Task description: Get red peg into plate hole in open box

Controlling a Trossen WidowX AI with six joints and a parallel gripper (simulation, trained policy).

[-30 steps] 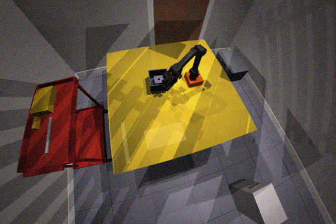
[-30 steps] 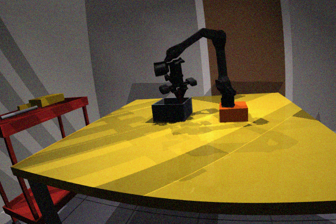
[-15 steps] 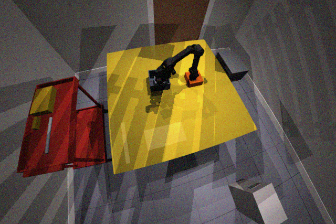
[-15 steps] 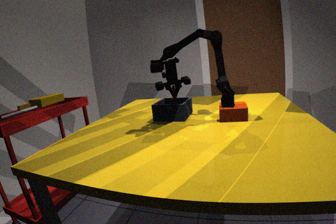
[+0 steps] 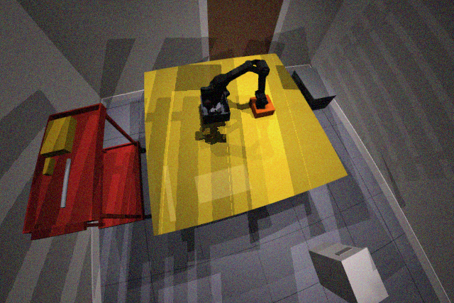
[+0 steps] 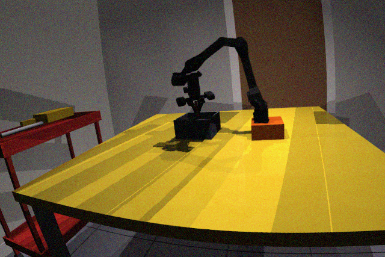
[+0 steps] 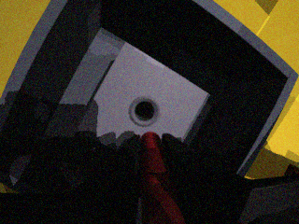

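My gripper tip is now 10 mm to the right of the red peg and 30 mm below it. The rest, counted from my gripper tip: pale plate: 10 mm ahead, 10 mm to the right, 60 mm below; dark box: 10 mm ahead, 10 mm to the right, 80 mm below.
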